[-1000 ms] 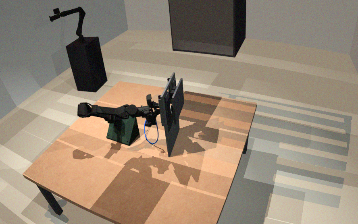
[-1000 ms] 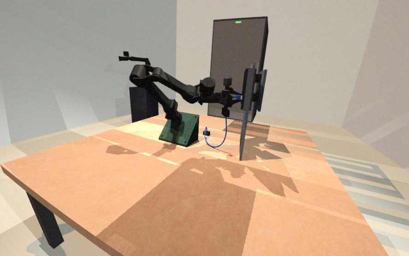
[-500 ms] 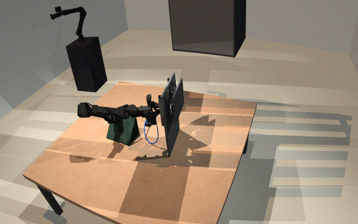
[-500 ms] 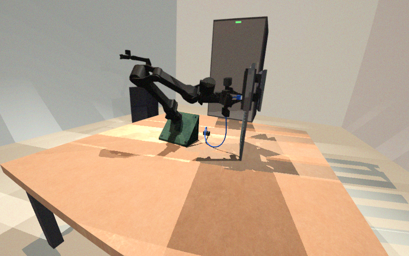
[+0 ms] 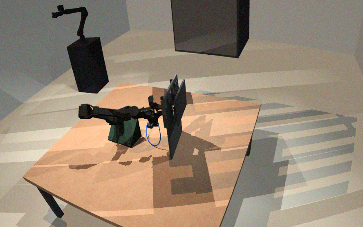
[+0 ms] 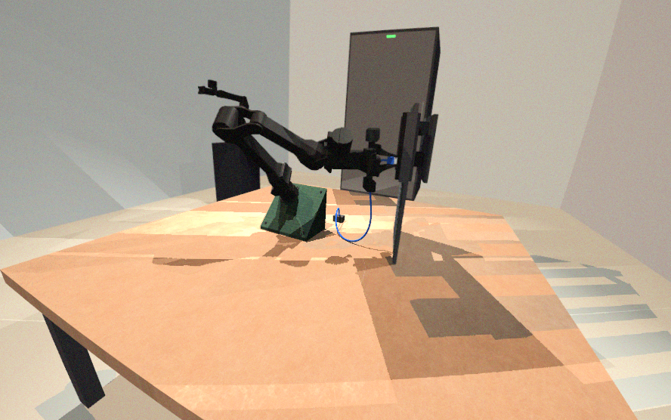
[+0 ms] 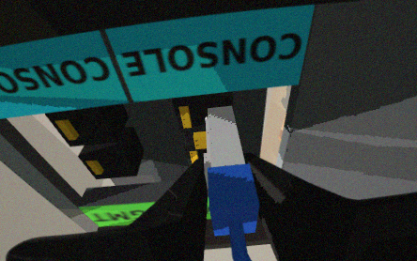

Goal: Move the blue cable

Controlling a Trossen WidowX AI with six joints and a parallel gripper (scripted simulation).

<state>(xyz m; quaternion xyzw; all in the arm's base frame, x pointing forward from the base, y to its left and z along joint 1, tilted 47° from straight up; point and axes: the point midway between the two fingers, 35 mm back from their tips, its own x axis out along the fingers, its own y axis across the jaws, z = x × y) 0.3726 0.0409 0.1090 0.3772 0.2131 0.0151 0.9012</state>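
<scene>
My gripper tip is now right at the cable plug. From my gripper tip the other things lie so: black block: 22 cm behind, 15 cm to the left, 27 cm below.
</scene>
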